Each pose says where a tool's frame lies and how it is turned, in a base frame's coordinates. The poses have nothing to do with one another.
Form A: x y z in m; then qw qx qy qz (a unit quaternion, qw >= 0).
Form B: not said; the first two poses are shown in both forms.
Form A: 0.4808, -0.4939, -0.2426, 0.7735, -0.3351, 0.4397, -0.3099
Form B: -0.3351, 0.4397, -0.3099, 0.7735, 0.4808, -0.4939, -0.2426
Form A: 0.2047, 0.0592, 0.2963, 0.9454, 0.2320, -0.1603, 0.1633
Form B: 0.2320, -0.1603, 0.1633, 0.9454, 0.2047, 0.0592, 0.2963
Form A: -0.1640, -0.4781, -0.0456, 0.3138, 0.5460, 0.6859, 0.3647
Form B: 0.5460, 0.6859, 0.3647, 0.3138, -0.1640, -0.4781, -0.0456
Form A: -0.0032, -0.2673, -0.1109, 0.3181, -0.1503, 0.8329, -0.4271
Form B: -0.1503, 0.8329, -0.4271, 0.3181, -0.0032, -0.2673, -0.1109
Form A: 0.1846, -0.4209, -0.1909, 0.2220, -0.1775, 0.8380, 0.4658
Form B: -0.1775, 0.8380, 0.4658, 0.2220, 0.1846, -0.4209, -0.1909
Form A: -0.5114, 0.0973, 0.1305, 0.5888, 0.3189, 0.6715, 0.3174
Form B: 0.3189, 0.6715, 0.3174, 0.5888, -0.5114, 0.0973, 0.1305
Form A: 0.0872, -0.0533, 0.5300, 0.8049, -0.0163, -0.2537, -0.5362
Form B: -0.0163, -0.2537, -0.5362, 0.8049, 0.0872, -0.0533, 0.5300
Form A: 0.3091, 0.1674, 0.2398, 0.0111, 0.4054, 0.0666, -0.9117
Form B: 0.4054, 0.0666, -0.9117, 0.0111, 0.3091, 0.1674, 0.2398
